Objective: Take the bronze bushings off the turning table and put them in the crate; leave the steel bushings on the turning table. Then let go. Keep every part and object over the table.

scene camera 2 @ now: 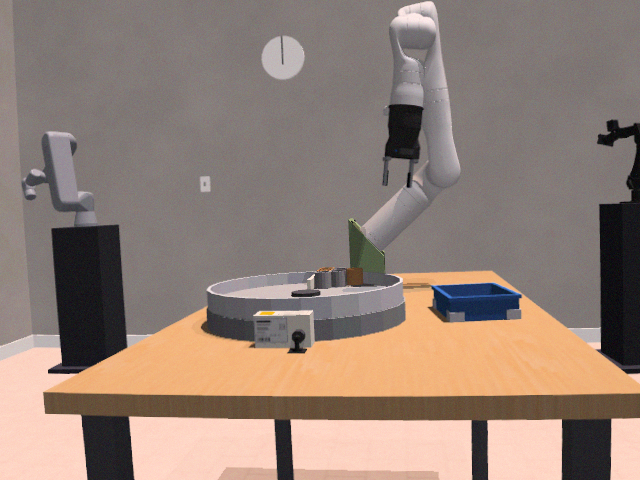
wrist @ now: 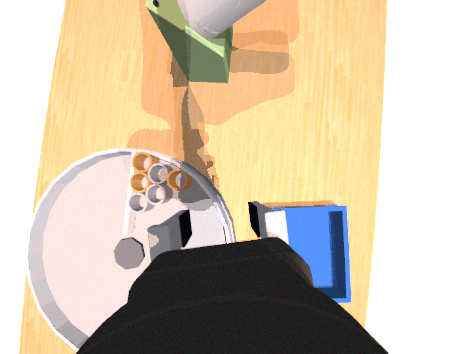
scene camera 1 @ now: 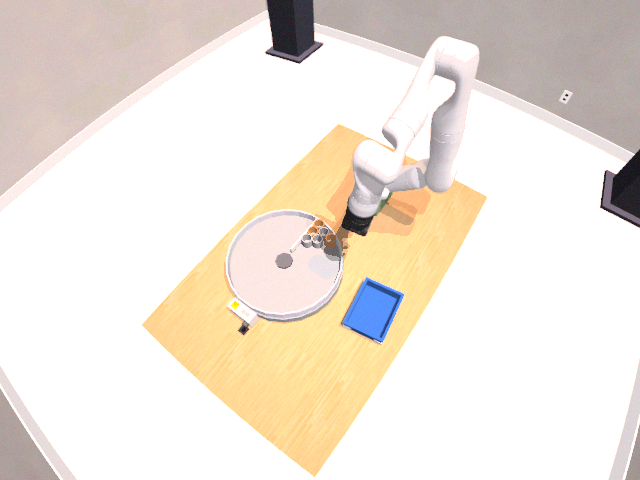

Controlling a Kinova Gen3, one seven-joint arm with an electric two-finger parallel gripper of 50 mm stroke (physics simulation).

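Places are measured from the arm's base along level axes (x ahead, y left, z up), in centimetres.
Pixels of known places: gripper, between the fingertips: (scene camera 2: 396,186) (wrist: 220,218) (scene camera 1: 355,229); arm's base, origin of its link: (scene camera 2: 370,240) (wrist: 201,8).
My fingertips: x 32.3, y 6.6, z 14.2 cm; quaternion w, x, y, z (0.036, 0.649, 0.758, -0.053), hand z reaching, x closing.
Observation:
Ahead of a thing's pixels: the offset from my fingertips to its top centre. "spot": to the spot under its first point.
Three bronze bushings, the first @(dx -6.5, dy -17.7, dz -19.2 cm) (scene camera 1: 318,222) (wrist: 138,161), the second @(dx -2.7, dy -17.9, dz -19.1 cm) (scene camera 1: 312,230) (wrist: 135,181) and the third (scene camera 1: 330,240) (wrist: 173,179), stand upright on the turning table (scene camera 1: 268,294) (scene camera 2: 361,305) (wrist: 75,240). Three steel bushings stand close among them: one @(dx -4.5, dy -14.5, dz -19.2 cm) (wrist: 154,172) between the bronze ones, one @(dx -0.6, dy -14.7, dz -19.1 cm) (wrist: 151,192) beside it and one @(dx +1.1, dy -18.1, dz -19.1 cm) (wrist: 132,201) by the white bar. The blue crate @(dx +10.2, dy +15.1, dz -23.2 cm) (scene camera 1: 372,310) (scene camera 2: 475,307) (wrist: 315,230) stands right of the turning table, with no bushing showing inside. My gripper (scene camera 2: 397,184) (wrist: 220,218) is open and empty, high above the table. Its fingertips are hidden in scene camera 1.
The turning table has a raised rim, a white bar @(spot: dx +5.2, dy -20.2, dz -21.9 cm) (scene camera 1: 296,247) (wrist: 128,220) beside the bushings and a dark centre hub @(dx +11.8, dy -21.1, dz -22.1 cm) (scene camera 1: 283,260) (wrist: 129,253). A white box @(spot: dx +35.6, dy -21.7, dz -22.4 cm) (scene camera 1: 242,312) (scene camera 2: 271,330) and a small black device @(spot: dx +40.0, dy -19.6, dz -25.9 cm) (scene camera 2: 297,338) stand at its front. The green arm mount (scene camera 2: 366,255) (wrist: 207,62) stands behind.

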